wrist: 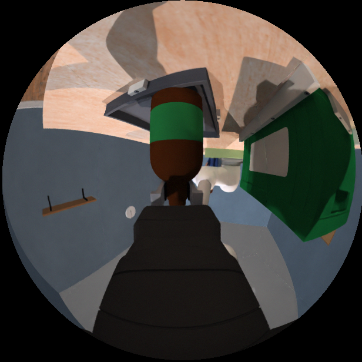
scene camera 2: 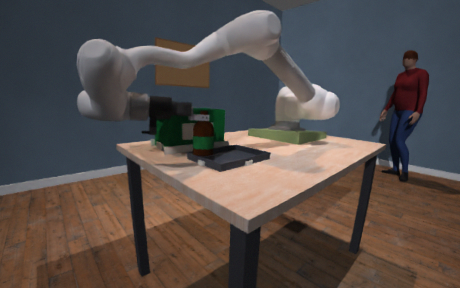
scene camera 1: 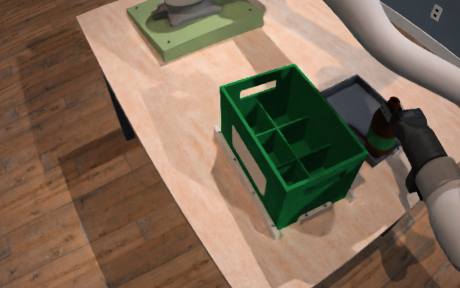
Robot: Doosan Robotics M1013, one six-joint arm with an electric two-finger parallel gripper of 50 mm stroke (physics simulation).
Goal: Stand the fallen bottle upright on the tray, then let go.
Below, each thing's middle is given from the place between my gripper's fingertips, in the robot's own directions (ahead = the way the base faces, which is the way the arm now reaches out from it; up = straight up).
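The brown bottle [scene camera 1: 380,139] is 20 mm ahead of my hand and sits 50 mm below it.
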